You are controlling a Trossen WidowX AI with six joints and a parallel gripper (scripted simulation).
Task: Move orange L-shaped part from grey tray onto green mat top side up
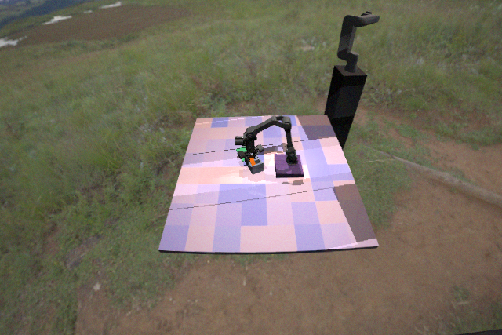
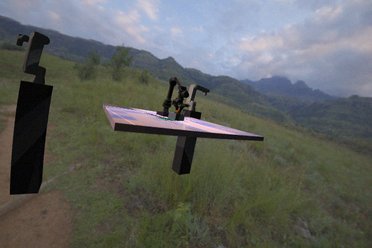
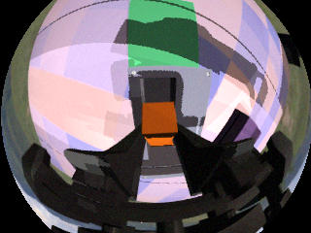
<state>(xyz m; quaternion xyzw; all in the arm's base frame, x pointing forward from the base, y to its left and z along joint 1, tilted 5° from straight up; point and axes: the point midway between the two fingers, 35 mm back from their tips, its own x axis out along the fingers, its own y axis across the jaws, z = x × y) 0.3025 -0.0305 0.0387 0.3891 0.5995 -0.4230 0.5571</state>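
Right now my gripper tip is 140 mm to the left of the green mat, 80 mm above it and 30 mm short of it. Also, from my gripper tip: orange L-shaped part (30 mm to the left, 30 mm below, 30 mm behind).
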